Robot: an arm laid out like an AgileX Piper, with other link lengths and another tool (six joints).
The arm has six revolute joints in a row. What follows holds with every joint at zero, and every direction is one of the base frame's. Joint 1 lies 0.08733 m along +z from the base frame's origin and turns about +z. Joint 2 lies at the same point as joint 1 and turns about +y. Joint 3 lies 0.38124 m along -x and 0.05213 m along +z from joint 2 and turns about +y. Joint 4 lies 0.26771 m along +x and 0.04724 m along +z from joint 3 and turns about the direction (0.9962, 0, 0.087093). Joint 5 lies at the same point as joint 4 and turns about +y. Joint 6 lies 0.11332 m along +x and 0.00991 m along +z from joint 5 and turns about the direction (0.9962, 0, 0.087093). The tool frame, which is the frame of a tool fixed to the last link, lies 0.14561 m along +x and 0.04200 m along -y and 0.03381 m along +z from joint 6; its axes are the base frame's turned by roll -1.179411, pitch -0.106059 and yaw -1.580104 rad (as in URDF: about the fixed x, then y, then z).
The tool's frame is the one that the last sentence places.
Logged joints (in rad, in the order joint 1, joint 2, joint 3, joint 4, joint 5, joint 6), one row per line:
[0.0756 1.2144 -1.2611 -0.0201 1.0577 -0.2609]
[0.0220 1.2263 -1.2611 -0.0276 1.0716 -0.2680]
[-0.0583 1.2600 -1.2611 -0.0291 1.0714 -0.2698]
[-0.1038 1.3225 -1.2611 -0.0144 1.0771 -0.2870]
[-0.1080 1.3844 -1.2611 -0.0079 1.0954 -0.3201]
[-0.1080 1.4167 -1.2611 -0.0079 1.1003 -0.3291]
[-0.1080 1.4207 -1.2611 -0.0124 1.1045 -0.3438]
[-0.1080 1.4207 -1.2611 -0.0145 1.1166 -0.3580]
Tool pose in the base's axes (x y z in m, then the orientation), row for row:
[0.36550 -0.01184 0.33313 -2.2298 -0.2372 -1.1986]
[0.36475 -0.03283 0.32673 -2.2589 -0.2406 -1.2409]
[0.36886 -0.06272 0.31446 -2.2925 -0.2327 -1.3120]
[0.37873 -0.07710 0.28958 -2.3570 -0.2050 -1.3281]
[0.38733 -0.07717 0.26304 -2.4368 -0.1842 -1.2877]
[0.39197 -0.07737 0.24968 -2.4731 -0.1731 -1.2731]
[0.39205 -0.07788 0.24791 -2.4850 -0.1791 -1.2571]
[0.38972 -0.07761 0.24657 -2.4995 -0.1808 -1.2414]
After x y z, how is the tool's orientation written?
As angles about the fixed x, y, z axes (roll, pitch, yaw), in radians.
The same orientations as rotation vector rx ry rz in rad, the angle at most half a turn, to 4 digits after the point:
[-2.0311 1.2201 -0.8870]
[-2.0361 1.2862 -0.8969]
[-2.0220 1.3929 -0.9032]
[-2.0458 1.4652 -0.8447]
[-2.1165 1.4790 -0.7603]
[-2.1462 1.4887 -0.7211]
[-2.1676 1.4765 -0.7154]
[-2.1884 1.4671 -0.7035]

